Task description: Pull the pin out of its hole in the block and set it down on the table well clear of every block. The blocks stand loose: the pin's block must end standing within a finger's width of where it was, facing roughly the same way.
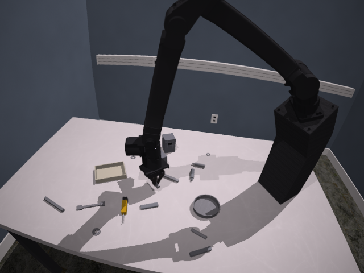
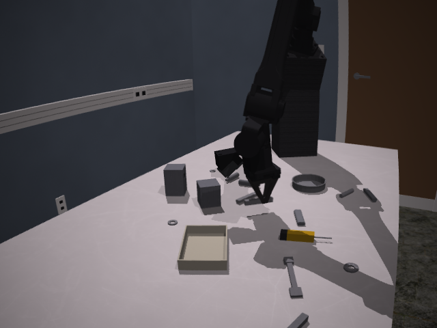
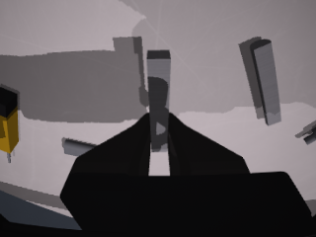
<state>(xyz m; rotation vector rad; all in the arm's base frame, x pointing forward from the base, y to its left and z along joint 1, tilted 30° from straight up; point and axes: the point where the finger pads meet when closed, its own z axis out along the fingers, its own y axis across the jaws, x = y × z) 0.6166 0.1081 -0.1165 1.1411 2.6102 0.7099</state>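
Right now the grey bar is 7 cm to the right of my hand, 5 cm behind it and 3 cm below it. Round my hand: yellow tool 14 cm to the left, 9 cm ahead, 3 cm below; then grey pin 1 cm to the right, 1 cm ahead; then round dish 22 cm behind, 6 cm to the left, 2 cm below.
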